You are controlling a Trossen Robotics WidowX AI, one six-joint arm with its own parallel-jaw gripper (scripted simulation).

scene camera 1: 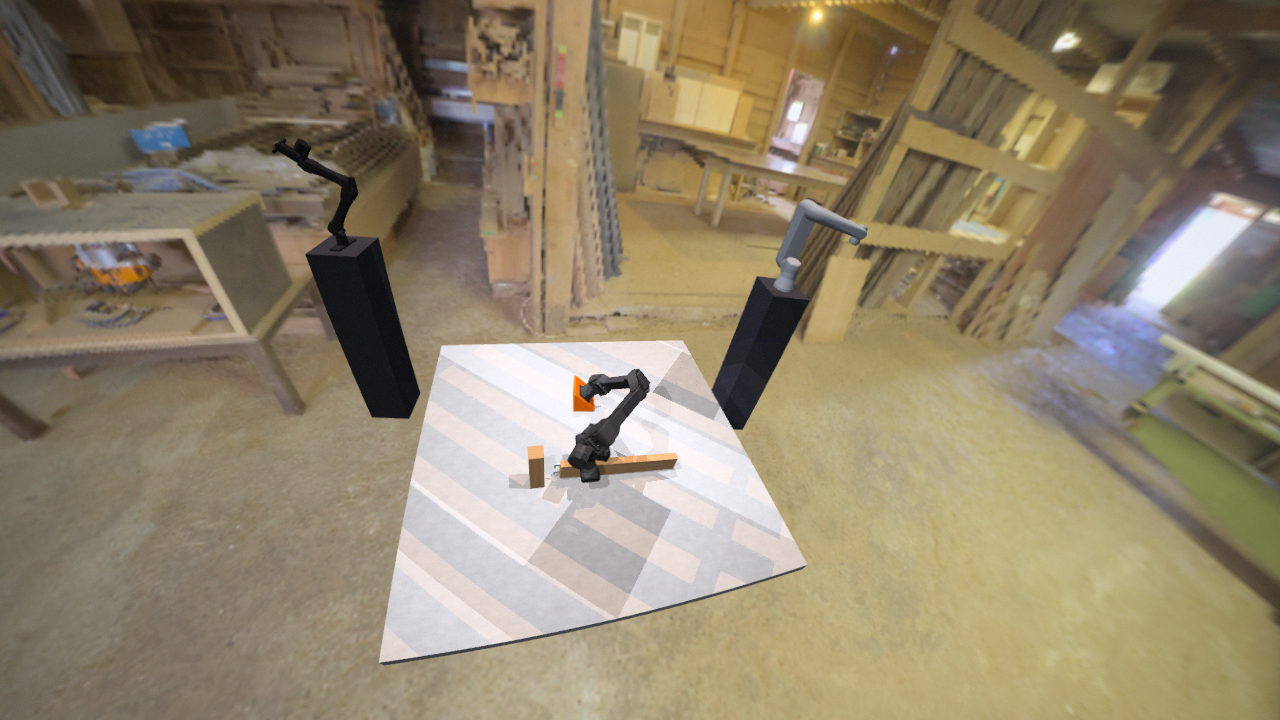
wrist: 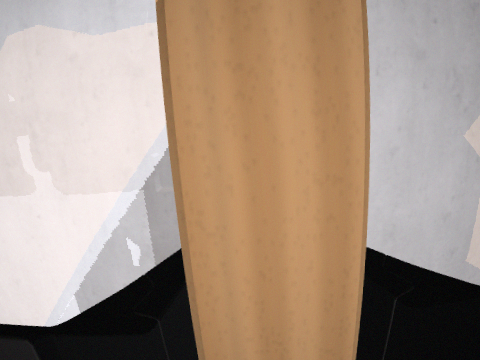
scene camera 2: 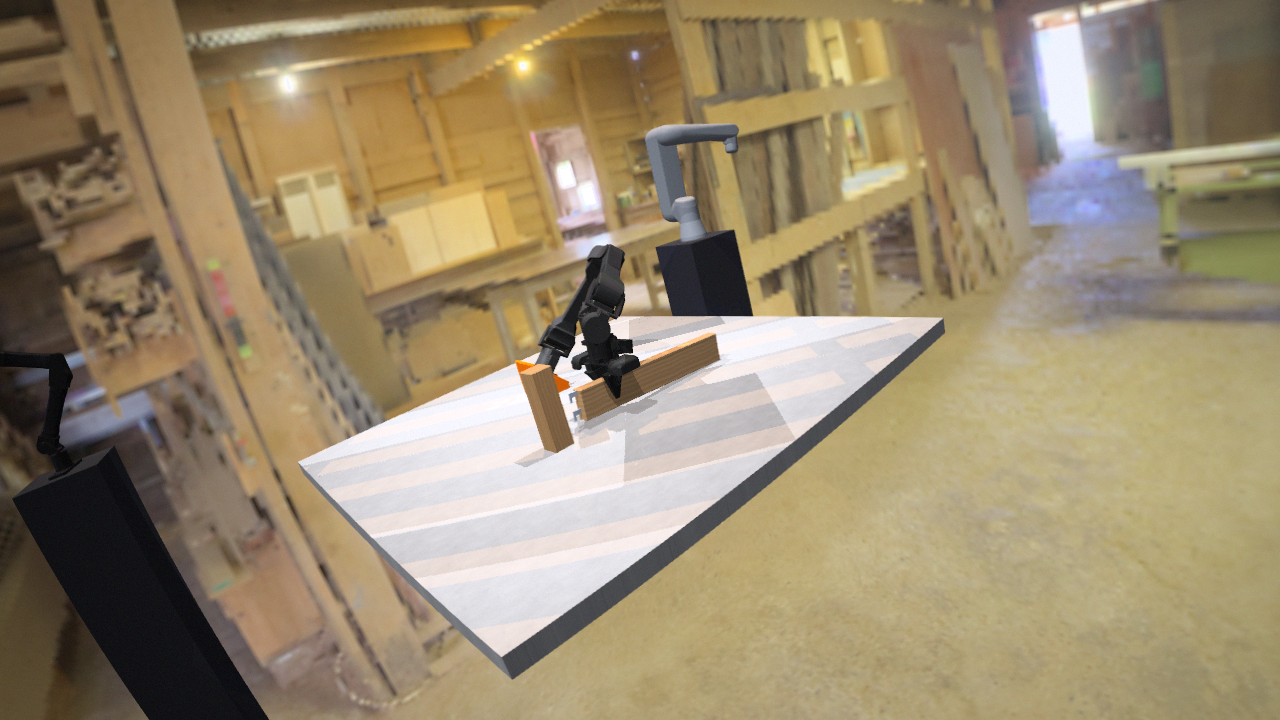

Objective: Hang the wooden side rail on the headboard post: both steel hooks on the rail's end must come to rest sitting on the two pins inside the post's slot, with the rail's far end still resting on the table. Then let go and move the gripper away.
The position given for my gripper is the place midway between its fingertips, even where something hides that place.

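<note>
My own gripper's visible in scene camera 2, at [scene camera 2: 613, 397], and it's in the wrist view as well, at [wrist: 257, 241]. There's a wooden side rail too: I see the rail [scene camera 2: 595, 398] in that same scene camera, then in scene camera 1 the rail [scene camera 1: 614, 465], and in the wrist view the rail [wrist: 268, 116]. And I can see a headboard post [scene camera 2: 538, 381].
</note>
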